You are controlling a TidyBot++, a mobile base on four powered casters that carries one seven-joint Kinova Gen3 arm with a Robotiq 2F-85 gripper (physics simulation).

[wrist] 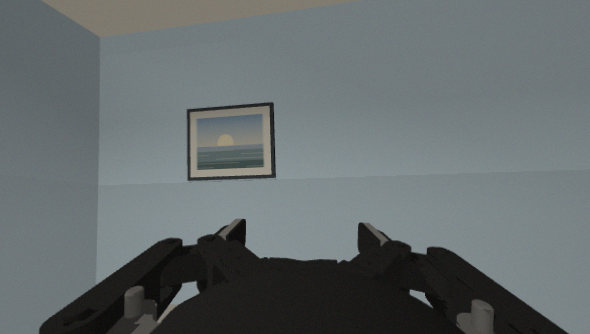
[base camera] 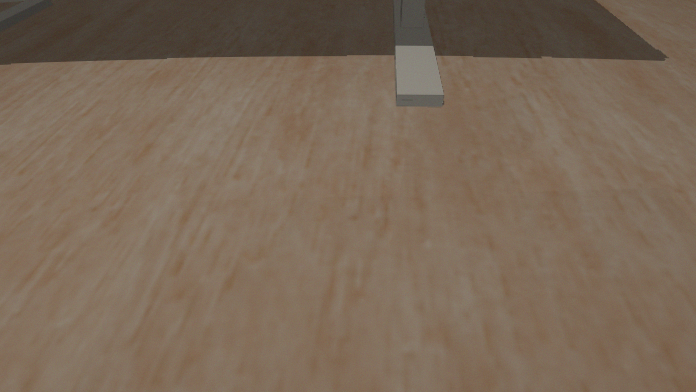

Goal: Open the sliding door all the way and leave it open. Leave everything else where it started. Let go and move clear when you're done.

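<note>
My gripper is open in the wrist view, with its two fingertips wide apart and a blue-grey wall behind them. The sliding door cannot be made out in either view, and neither can its handle. In the base camera view a pale, flat bar lies on the floor at the top, right of the middle, its near end towards me. Its far part is in shadow; whether it belongs to the door's frame I cannot tell.
The wood floor fills most of the base camera view, with a wide dark shadow across its top. Part of a grey bar shows at the top left. A framed sunset picture hangs on the wall near a room corner.
</note>
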